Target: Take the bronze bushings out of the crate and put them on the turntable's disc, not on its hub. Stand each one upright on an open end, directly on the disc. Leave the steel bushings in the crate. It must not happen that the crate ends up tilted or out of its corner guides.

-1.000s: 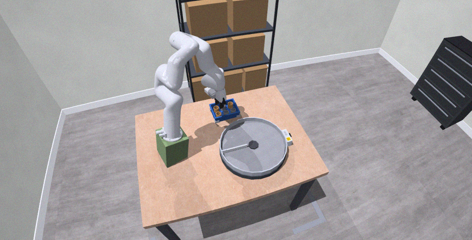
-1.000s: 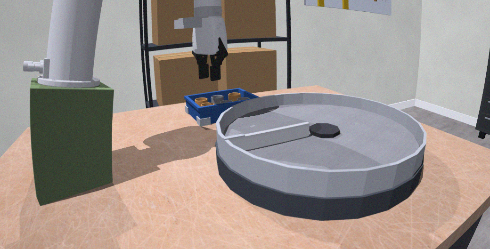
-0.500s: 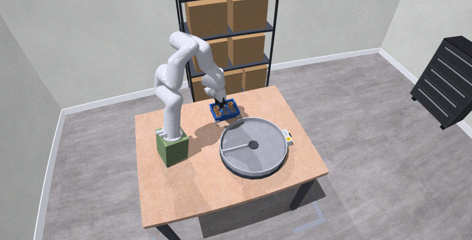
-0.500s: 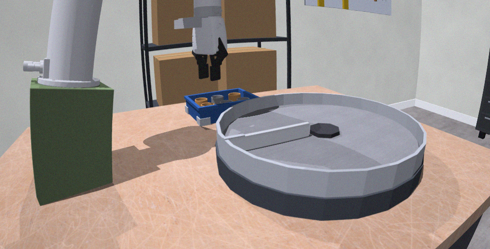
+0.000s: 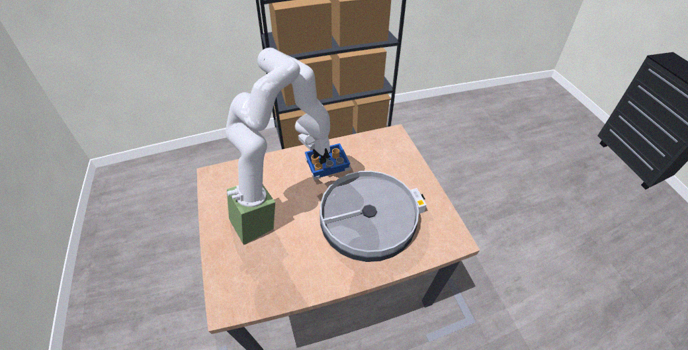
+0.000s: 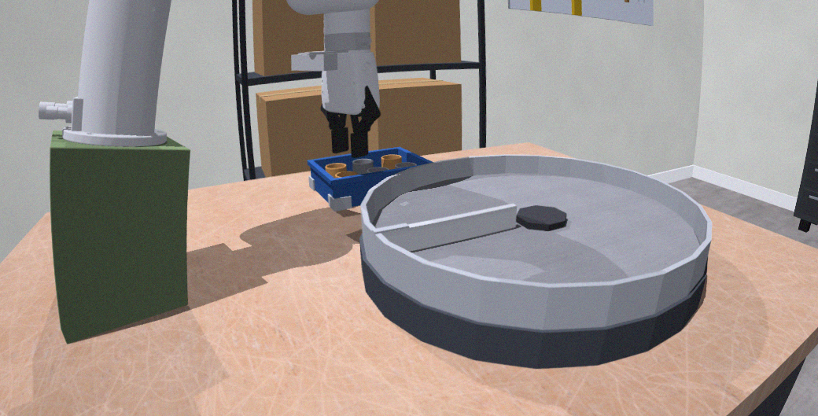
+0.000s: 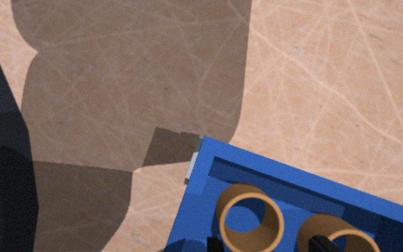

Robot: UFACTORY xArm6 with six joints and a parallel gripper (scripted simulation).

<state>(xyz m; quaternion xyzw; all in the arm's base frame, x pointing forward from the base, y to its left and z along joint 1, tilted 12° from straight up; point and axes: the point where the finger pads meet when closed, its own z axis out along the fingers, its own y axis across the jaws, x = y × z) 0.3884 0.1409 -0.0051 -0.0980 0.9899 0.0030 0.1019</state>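
My hand is 50 mm short of the blue crate, 20 mm to the right of it and 70 mm above it. Round my hand: turntable disc: 60 mm ahead, 360 mm to the right, 40 mm below.
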